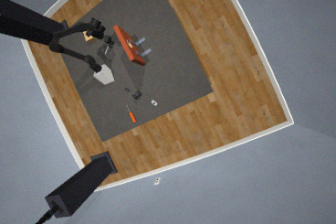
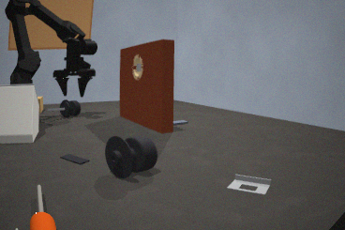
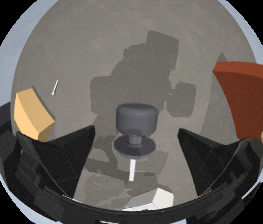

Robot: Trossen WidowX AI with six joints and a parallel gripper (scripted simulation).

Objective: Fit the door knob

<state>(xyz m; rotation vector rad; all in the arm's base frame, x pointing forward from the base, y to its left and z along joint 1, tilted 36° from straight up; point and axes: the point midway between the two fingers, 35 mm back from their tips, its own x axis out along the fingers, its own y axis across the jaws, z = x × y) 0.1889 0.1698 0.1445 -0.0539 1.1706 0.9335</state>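
My hand is 21 cm to the left of the red-brown wooden door panel, 20 cm short of it and 4 cm below it. Also, from my hand: dark spool-shaped knob: 58 cm to the right, 8 cm below, 3 cm ahead; then flat dark plate: 49 cm to the right, 11 cm below, 6 cm behind; then tan block: 18 cm to the left, 18 cm behind, 8 cm below.
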